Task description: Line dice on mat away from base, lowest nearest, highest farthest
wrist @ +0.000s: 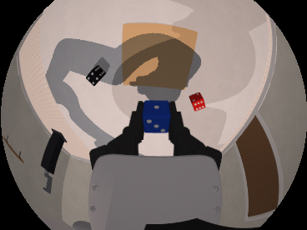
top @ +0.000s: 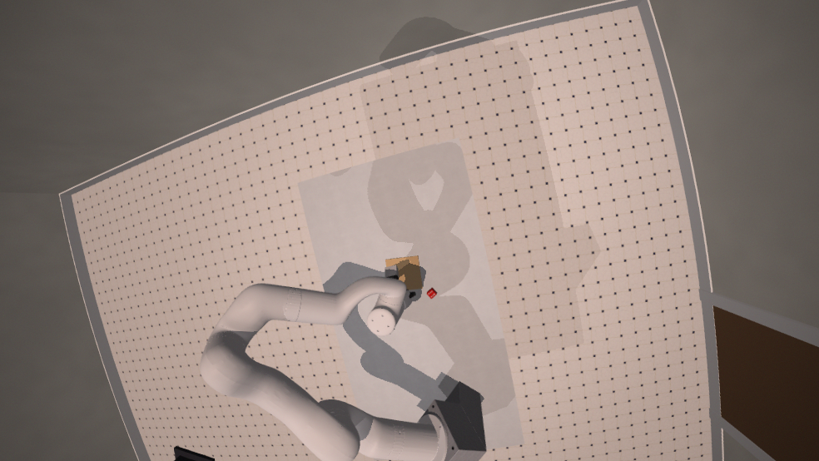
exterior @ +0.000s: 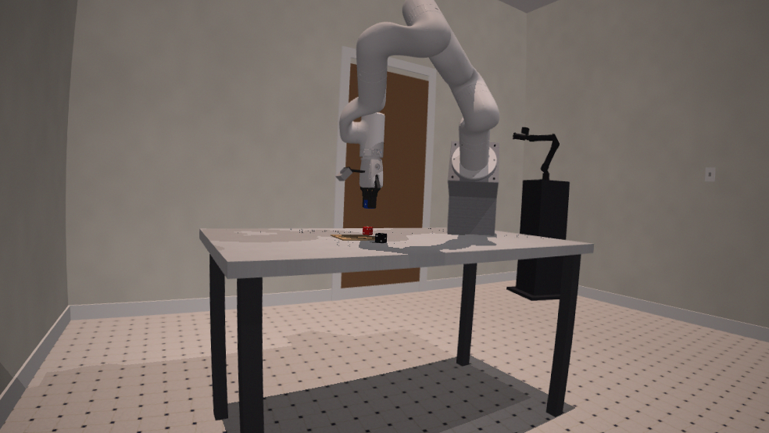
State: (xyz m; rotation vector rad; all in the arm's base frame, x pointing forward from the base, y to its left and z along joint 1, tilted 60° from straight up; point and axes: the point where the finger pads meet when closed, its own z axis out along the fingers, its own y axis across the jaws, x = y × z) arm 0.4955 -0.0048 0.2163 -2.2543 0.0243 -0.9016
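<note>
My hand is 50 mm short of the tan mat, 10 mm to the right of it and 130 mm above it. Also, from my hand: black die (20 mm behind, 130 mm to the left, 110 mm below); then blue die (10 mm below); then red die (20 mm behind, 110 mm to the right, 110 mm below).
</note>
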